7 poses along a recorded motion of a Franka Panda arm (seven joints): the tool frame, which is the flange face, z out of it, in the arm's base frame.
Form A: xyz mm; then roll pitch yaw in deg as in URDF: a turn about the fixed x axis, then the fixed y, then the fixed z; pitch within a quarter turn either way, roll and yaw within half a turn.
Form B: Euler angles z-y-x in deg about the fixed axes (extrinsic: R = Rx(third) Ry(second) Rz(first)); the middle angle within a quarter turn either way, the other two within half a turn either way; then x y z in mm. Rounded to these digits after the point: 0 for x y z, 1 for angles.
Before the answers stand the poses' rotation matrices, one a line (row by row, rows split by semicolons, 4 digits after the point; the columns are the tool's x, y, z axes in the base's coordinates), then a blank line. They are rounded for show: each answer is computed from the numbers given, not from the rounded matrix.
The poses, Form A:
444 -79 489 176.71 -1.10 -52.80
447 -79 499 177.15 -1.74 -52.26
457 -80 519 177.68 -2.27 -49.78
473 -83 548 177.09 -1.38 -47.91
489 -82 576 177.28 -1.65 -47.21
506 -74 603 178.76 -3.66 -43.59
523 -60 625 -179.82 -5.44 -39.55
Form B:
0.6045 -0.7959 -0.0341; -0.7964 -0.6027 -0.0500; 0.0192 0.0574 -0.9982
0.6118 -0.7907 -0.0208; -0.7904 -0.6101 -0.0544; 0.0304 0.0497 -0.9983
0.6452 -0.7640 -0.0054; -0.7630 -0.6440 -0.0564; 0.0396 0.0404 -0.9984
0.6701 -0.7420 -0.0216; -0.7419 -0.6685 -0.0519; 0.0241 0.0508 -0.9984
0.6790 -0.7339 -0.0153; -0.7335 -0.6775 -0.0533; 0.0288 0.0474 -0.9985
0.7228 -0.6903 0.0313; -0.6881 -0.7232 -0.0597; 0.0638 0.0216 -0.9977
0.7676 -0.6365 0.0751; -0.6339 -0.7713 -0.0579; 0.0948 -0.0031 -0.9955

52.8 -2.0 177.1 444 -79 489
52.3 -1.2 176.9 447 -79 499
49.8 -0.3 176.8 457 -80 519
47.9 -1.2 177.0 473 -83 548
47.2 -0.9 176.9 489 -82 576
43.7 1.8 176.6 506 -74 603
39.7 4.3 176.7 523 -60 625

